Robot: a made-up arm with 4 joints. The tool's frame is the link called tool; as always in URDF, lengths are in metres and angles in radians. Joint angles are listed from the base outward.
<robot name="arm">
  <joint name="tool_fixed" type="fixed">
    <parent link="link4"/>
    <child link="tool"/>
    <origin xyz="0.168 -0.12 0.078" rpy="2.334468 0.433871 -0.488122"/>
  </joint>
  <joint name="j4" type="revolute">
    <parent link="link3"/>
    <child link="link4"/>
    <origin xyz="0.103 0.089 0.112"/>
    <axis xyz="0 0 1"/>
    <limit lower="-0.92" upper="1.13"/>
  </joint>
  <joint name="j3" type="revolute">
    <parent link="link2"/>
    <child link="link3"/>
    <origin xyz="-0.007 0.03 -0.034"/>
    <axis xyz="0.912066 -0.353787 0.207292"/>
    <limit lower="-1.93" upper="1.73"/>
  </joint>
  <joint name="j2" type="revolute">
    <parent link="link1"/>
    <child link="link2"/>
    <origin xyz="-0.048 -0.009 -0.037"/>
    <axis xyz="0 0 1"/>
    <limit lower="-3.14" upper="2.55"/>
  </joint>
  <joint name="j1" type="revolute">
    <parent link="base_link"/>
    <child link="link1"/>
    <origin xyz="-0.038 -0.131 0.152"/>
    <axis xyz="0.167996 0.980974 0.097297"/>
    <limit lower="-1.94" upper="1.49"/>
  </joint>
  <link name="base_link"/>
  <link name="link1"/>
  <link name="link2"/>
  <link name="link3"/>
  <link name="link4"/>
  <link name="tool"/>
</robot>
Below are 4 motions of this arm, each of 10 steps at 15 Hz.
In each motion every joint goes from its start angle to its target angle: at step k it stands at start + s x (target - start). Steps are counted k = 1, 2, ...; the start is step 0. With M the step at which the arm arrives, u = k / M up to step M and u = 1 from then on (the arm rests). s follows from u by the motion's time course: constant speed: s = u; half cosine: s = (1 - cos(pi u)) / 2; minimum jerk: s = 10 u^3 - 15 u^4 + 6 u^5.
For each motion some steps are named. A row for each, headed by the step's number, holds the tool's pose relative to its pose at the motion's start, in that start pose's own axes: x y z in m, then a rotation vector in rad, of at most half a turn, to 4 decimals.
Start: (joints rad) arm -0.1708 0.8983 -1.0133 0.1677
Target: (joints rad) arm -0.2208 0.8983 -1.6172 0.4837
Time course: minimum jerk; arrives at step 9
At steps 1, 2, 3, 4, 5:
1: 0.0006 -0.0015 -0.0008 -0.0072 -0.0011 0.0009
2: 0.0041 -0.0099 -0.0051 -0.0476 -0.0075 0.0054
3: 0.0122 -0.0279 -0.0124 -0.1305 -0.0229 0.0128
4: 0.0254 -0.0538 -0.0189 -0.2457 -0.0491 0.0189
5: 0.0425 -0.0830 -0.0210 -0.3715 -0.0846 0.0199

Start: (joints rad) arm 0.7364 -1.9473 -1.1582 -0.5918
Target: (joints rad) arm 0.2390 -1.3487 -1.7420 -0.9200
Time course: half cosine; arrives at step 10
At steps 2, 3, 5, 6, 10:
2: -0.0158 0.0032 0.0024 0.0070 0.0288 0.0164
3: -0.0336 0.0086 0.0066 0.0220 0.0609 0.0366
5: -0.0772 0.0299 0.0258 0.0963 0.1341 0.0959
6: -0.0972 0.0442 0.0404 0.1538 0.1622 0.1292
10: -0.1330 0.0788 0.0835 0.3207 0.1886 0.2068

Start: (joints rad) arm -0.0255 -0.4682 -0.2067 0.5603
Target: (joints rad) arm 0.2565 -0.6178 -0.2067 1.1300
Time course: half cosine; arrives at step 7
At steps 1, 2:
1: 0.0043 -0.0053 -0.0017 -0.0131 0.0051 -0.0248
2: 0.0158 -0.0206 -0.0057 -0.0484 0.0198 -0.0948

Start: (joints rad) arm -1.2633 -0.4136 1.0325 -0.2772
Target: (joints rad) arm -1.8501 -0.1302 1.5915 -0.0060
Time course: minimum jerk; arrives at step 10
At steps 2, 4, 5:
2: -0.0001 -0.0014 -0.0025 0.0185 0.0415 -0.0563
4: -0.0033 -0.0083 -0.0149 0.0923 0.2291 -0.3082
5: -0.0082 -0.0136 -0.0245 0.1358 0.3613 -0.4851

